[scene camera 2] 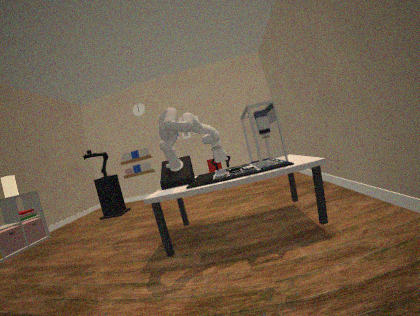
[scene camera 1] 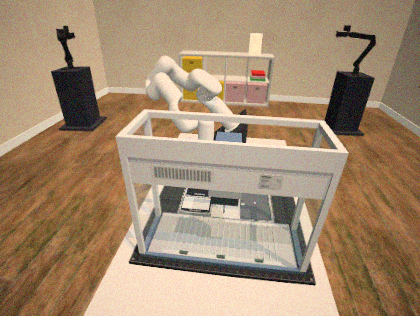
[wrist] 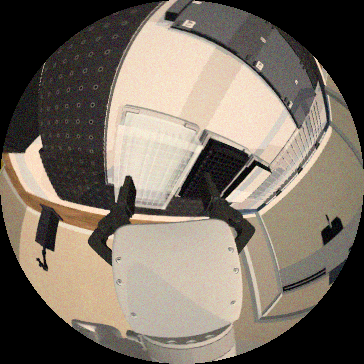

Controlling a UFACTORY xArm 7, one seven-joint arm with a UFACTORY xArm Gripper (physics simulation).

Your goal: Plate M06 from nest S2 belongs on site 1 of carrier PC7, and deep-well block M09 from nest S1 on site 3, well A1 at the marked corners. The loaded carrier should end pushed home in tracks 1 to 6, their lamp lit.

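Frame: origin at the arm's base, x ahead, y left, z up, level; metres.
Where they show: gripper, fingertip midpoint: (scene camera 2: 223,169) (wrist: 166,181); arm's base, link origin: (scene camera 2: 176,166) (scene camera 1: 233,125).
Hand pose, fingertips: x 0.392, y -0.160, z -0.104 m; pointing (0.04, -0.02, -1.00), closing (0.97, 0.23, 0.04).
Note:
Things, the pixels of their top centre, and the offset from my fingertips. Level surfaces: height alone.
- block, top centre: (wrist: 146,180) 0.025 m back, 0.001 m right, 0.002 m up
- black well plate, top centre: (wrist: 213,179) (scene camera 1: 200,188) 0.088 m ahead, 0.013 m right, 0.026 m down
- white-topped labware piece, top centre: (wrist: 247,187) (scene camera 1: 196,203) 0.197 m ahead, 0.025 m right, 0.026 m down
- dark grey carrier, top centre: (scene camera 1: 254,192) (scene camera 2: 233,166) 0.109 m ahead, 0.246 m left, 0.022 m down
- black perforated board, surface height: 0.052 m down
- table, surface height: 0.065 m down
My gripper (wrist: 166,181) (scene camera 2: 222,163) is open and empty. In the wrist view its fingers hang over the near part of a pale, translucent plate or block (wrist: 155,157) in a nest, one near each long side. A black well plate (wrist: 215,162) sits in the nest to its right, and a white-topped labware piece (wrist: 251,182) lies further right. I cannot read which is M06 or M09. The dark grey carrier (wrist: 225,32) (scene camera 1: 256,206) lies apart from the nests, outside the tracks, with white corner labels. The ribbed track deck (wrist: 311,125) (scene camera 1: 270,242) stands inside the white frame.
The white instrument frame (scene camera 1: 230,150) (scene camera 2: 282,132) encloses the track deck, with small green parts along its front edge. A black perforated board (wrist: 75,100) lies left of the nests. The table (scene camera 2: 305,161) carries everything. A red object (scene camera 2: 214,164) shows behind the gripper.

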